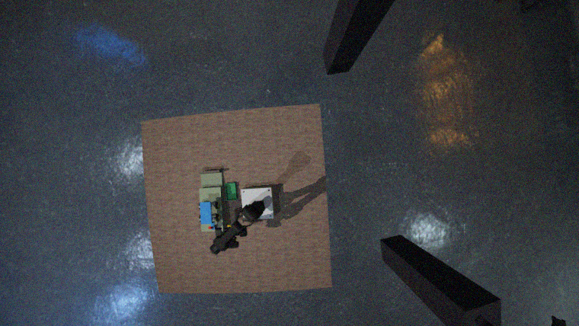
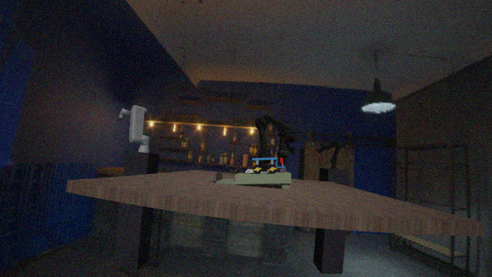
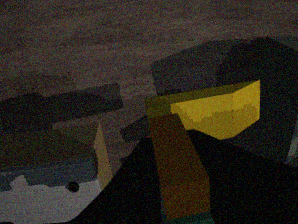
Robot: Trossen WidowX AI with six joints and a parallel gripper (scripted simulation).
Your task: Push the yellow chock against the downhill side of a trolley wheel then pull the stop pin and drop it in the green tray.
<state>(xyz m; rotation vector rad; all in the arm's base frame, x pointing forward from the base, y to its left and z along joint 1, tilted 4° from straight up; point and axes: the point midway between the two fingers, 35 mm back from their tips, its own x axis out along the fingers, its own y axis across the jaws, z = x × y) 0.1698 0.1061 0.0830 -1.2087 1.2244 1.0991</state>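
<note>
My gripper tip is now 20 mm short of the yellow chock and 10 mm above it. The rest, counted from my gripper tip: blue trolley: 150 mm ahead, 120 mm to the right; then ramp: 150 mm ahead, 130 mm to the right, 60 mm below; then stop pin: 140 mm ahead, 30 mm to the right, 20 mm above.
</note>
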